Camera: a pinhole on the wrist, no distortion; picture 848 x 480 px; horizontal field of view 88.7 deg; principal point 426.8 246.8 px. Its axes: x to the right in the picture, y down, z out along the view. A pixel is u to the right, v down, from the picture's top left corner.
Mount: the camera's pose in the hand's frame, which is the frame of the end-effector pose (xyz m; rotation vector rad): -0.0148 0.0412 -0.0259 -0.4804 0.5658 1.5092
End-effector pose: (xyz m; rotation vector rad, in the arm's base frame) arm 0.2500 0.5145 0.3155 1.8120 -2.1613 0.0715
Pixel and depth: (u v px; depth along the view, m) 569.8 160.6 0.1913
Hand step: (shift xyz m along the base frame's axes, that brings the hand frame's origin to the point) -0.2237 -0.0092 -0.0358
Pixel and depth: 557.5 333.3 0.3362
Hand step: -0.3466 0.0853 -0.1331
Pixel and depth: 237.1 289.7 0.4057
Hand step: -0.2287 -0.0374 -0.3661
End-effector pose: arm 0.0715 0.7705 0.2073 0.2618 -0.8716 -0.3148
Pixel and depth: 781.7 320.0 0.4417
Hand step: -0.0257 0.5713 0.2192
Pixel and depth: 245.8 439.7 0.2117
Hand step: -0.1971 0.1131 0.0916
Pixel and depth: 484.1 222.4 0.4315
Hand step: -0.1400 0.2878 0.3145
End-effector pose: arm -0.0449 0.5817 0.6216 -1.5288 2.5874 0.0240
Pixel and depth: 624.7 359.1 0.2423
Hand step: -0.2006 0.2023 -0.1048
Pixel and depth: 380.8 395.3 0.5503
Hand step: -0.1638 0.3535 -0.4439
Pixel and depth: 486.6 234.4 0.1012
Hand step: -0.0919 0.0656 -0.0497
